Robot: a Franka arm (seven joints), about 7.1 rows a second.
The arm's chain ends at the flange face. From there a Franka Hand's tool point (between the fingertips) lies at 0.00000 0.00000 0.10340 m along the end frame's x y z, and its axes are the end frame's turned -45 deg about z.
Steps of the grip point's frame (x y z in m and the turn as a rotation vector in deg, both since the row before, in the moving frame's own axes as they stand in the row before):
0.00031 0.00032 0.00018 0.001 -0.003 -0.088
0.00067 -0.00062 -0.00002 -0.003 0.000 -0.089
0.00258 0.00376 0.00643 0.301 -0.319 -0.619
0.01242 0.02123 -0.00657 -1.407 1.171 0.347
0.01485 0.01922 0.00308 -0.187 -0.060 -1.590
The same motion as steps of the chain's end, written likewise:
0.00045 0.00000 0.00018 -0.001 -0.003 -0.088
0.00003 -0.00092 -0.00002 -0.002 0.002 -0.089
0.00527 0.00081 0.00643 -0.013 -0.438 -0.619
0.02051 0.00592 -0.00652 -0.167 1.823 0.347
0.02392 0.00278 0.00308 -0.175 0.090 -1.590

